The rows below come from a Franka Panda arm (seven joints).
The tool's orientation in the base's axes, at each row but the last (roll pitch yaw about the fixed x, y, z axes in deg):
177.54 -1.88 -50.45
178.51 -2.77 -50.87
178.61 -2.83 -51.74
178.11 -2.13 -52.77
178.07 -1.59 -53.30
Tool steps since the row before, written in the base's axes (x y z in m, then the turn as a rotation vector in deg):
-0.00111 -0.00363 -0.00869 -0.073 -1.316 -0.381
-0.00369 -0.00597 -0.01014 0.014 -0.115 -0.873
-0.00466 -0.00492 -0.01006 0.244 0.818 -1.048
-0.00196 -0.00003 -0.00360 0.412 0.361 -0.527
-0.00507 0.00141 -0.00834 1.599 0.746 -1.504
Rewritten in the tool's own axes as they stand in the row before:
0.00181 0.00279 0.00888 0.955 0.876 0.451
0.00181 0.00636 0.01041 0.056 0.039 0.878
0.00048 0.00646 0.01026 -0.542 -0.723 1.005
-0.00129 0.00146 0.00360 -0.058 -0.563 0.507
-0.00439 0.00294 0.00833 0.316 -1.778 1.454

